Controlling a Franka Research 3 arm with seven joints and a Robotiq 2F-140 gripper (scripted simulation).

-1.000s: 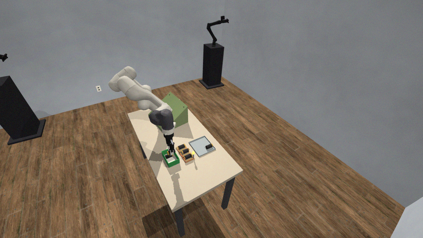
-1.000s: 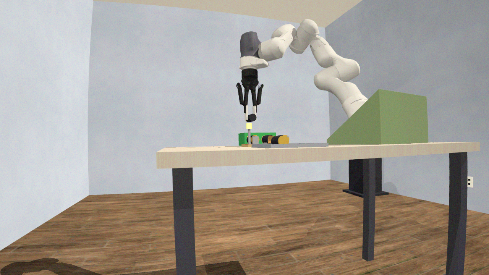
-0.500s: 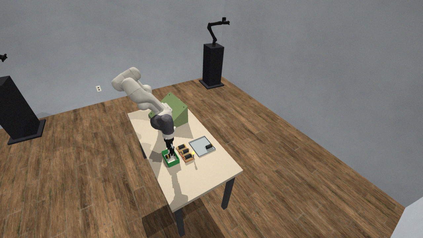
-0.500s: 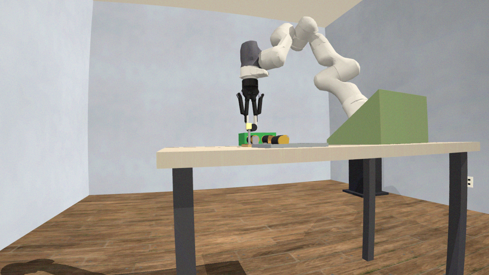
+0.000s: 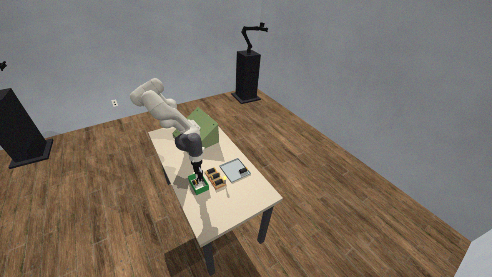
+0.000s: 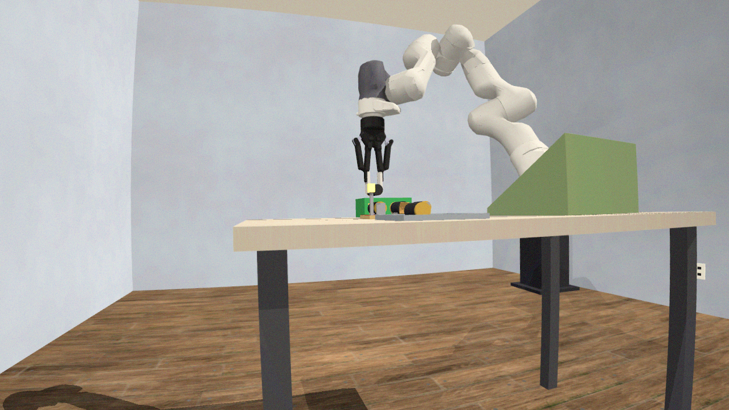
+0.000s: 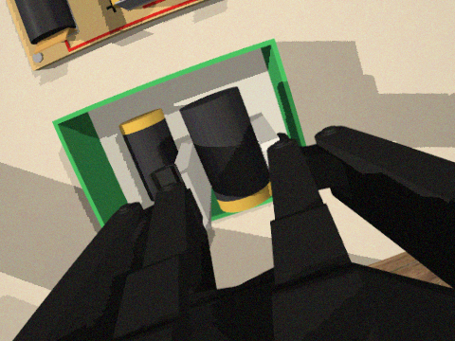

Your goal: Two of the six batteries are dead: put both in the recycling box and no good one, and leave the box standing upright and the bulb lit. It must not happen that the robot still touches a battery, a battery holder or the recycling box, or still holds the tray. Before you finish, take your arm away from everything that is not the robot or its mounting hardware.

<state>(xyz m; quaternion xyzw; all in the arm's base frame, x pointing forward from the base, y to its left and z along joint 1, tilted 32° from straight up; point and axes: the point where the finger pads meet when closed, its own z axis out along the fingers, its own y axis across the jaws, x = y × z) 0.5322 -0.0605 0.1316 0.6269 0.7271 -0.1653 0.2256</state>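
Right now the green recycling box is 30 mm behind my hand and 90 mm below it. The rest, counted from my hand: battery holder (40 mm behind, 140 mm to the left, 100 mm below); then grey tray (50 mm behind, 310 mm to the left, 100 mm below); then bulb post (50 mm ahead, 180 mm to the left, 70 mm below).
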